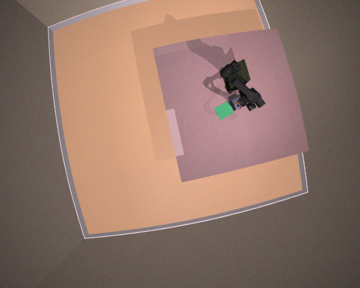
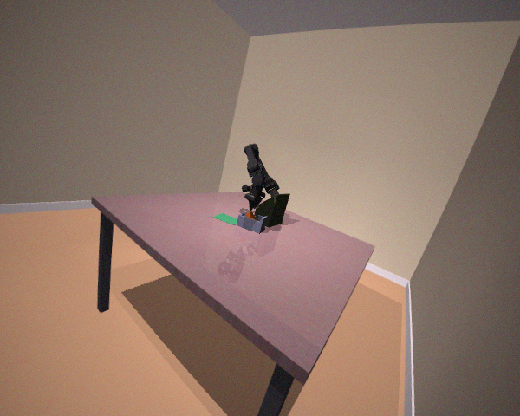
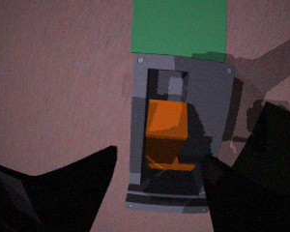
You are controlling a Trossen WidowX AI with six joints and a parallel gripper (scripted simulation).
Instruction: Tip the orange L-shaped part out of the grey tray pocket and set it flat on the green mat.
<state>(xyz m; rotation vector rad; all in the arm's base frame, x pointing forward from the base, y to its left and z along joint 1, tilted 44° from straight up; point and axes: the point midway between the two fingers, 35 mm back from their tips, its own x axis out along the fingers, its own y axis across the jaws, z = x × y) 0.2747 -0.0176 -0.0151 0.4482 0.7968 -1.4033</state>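
My gripper tip is 3 cm past the orange L-shaped part, 3 cm to the right of it and 7 cm above it. Round my gripper tip: green mat 2 cm ahead, 15 cm to the right, 13 cm below.
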